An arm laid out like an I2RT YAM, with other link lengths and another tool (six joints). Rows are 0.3 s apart.
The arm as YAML. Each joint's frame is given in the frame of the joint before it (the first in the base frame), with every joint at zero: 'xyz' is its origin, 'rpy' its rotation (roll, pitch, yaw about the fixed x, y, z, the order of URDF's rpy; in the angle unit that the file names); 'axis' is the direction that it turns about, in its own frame. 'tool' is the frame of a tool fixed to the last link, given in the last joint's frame.
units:
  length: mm
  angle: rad
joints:
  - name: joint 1
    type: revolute
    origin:
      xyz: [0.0, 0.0, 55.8]
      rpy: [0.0, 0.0, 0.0]
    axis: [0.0, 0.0, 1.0]
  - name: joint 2
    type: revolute
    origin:
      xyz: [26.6, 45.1, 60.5]
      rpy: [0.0, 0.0, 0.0]
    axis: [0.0, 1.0, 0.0]
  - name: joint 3
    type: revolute
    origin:
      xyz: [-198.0, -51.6, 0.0]
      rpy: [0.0, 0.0, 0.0]
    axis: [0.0, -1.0, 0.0]
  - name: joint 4
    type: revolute
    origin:
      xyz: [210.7, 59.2, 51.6]
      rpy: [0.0, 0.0, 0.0]
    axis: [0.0, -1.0, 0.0]
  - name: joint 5
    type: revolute
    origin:
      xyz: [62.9, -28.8, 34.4]
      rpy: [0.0, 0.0, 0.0]
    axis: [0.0, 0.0, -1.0]
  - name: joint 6
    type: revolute
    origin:
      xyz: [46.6, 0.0, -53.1]
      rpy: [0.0, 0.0, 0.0]
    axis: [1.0, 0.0, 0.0]
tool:
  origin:
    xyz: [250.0, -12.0, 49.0]
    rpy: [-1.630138, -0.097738, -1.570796]
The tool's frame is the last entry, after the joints.
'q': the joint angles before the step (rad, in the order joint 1, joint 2, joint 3, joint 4, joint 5, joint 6). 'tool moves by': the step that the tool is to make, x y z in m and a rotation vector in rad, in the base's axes. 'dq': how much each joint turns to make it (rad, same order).
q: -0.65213 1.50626 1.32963 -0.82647 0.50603 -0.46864
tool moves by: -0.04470 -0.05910 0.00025 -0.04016 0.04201 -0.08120
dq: -0.18463 0.04997 0.01222 0.09881 -0.01030 -0.13466
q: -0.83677 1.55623 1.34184 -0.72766 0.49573 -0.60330
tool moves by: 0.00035 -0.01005 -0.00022 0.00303 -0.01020 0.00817
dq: -0.03700 0.01948 0.01758 0.02212 -0.03471 -0.03434
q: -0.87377 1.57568 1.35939 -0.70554 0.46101 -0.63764
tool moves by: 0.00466 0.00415 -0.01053 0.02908 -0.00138 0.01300
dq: -0.00075 0.01909 0.00305 -0.00572 -0.02403 0.00077
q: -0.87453 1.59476 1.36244 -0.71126 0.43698 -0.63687
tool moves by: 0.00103 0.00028 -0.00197 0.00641 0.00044 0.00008
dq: 0.00077 0.00951 0.00798 -0.00495 -0.00266 0.00305
